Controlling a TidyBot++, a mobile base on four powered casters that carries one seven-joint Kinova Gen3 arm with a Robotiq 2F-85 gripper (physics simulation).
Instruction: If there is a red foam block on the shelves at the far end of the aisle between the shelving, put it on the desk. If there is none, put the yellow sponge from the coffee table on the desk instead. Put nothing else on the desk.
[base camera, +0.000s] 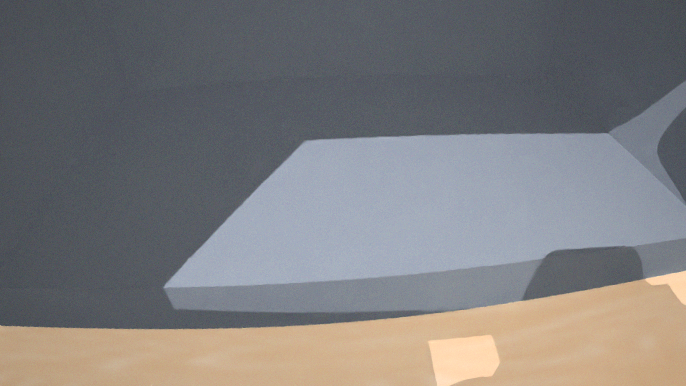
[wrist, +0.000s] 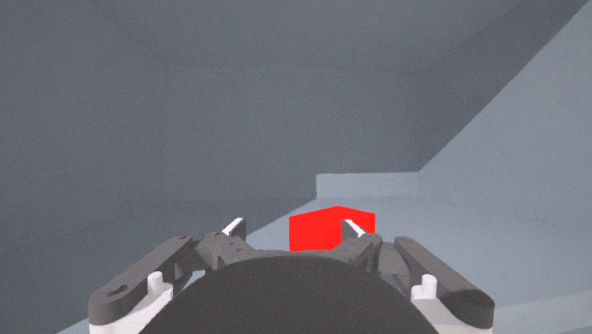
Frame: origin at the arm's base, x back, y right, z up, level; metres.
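Where they show: gripper, between the fingertips: (wrist: 293, 229).
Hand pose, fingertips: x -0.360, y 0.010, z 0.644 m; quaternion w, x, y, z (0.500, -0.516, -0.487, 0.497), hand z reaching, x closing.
After its pixels a point has its place.
A red foam block (wrist: 312, 232) @(y 0.030, x -0.382, z 0.632 m) sits on a grey shelf board (wrist: 450, 225) @(y 0.283, x -0.485, z 0.594 m) inside a compartment in the wrist view, right of the middle. My gripper (wrist: 293, 229) @(y 0.010, x -0.360, z 0.644 m) is open. The block shows beyond and partly between the fingertips, nearer the right one. The right fingertip overlaps the block in the picture and hides part of it; I cannot tell whether they touch. The block's lower part is hidden by the gripper. The desk, the coffee table and the yellow sponge do not show in either view.
The compartment's back wall (wrist: 280, 130) @(y -0.020, x -0.762, z 0.814 m) stands behind the block, with a sunlit side wall (wrist: 540, 130) @(y 0.473, x -0.485, z 0.760 m) at the right. In the base view, a dark grey surface (base camera: 100, 150) @(y -0.336, x -0.540, z -0.320 m) with a bright sunlit patch stands close ahead, above wooden floor (base camera: 250, 355) @(y -0.078, x -0.272, z -0.397 m).
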